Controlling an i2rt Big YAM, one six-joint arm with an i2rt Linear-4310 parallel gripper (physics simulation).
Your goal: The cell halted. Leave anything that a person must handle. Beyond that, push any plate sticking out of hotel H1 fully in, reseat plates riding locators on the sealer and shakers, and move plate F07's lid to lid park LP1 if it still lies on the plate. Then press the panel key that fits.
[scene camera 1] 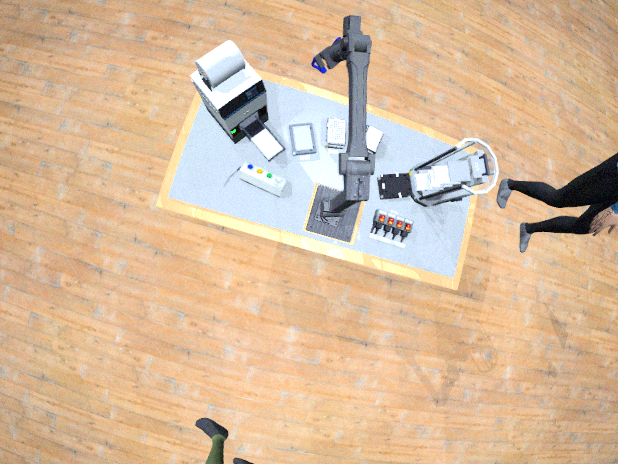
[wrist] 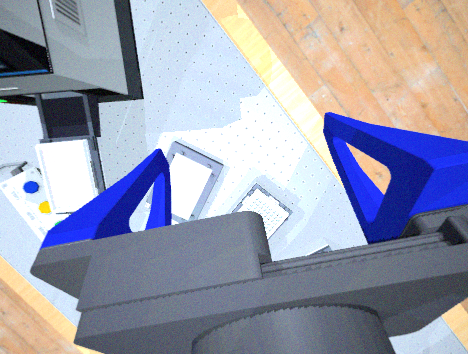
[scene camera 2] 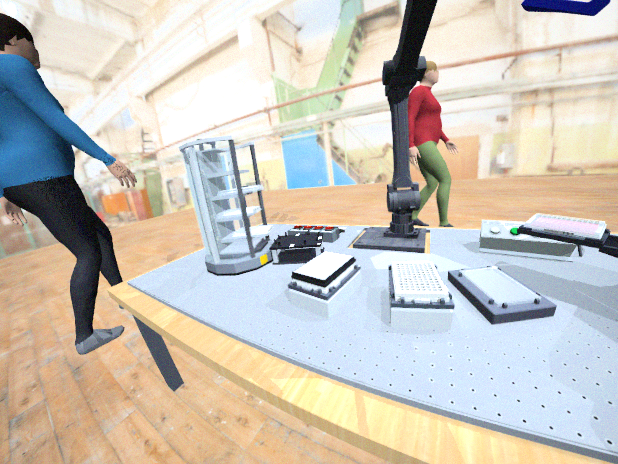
Labels:
same spot on plate hotel tower: (scene camera 2: 216,170) = (scene camera 1: 451,147)

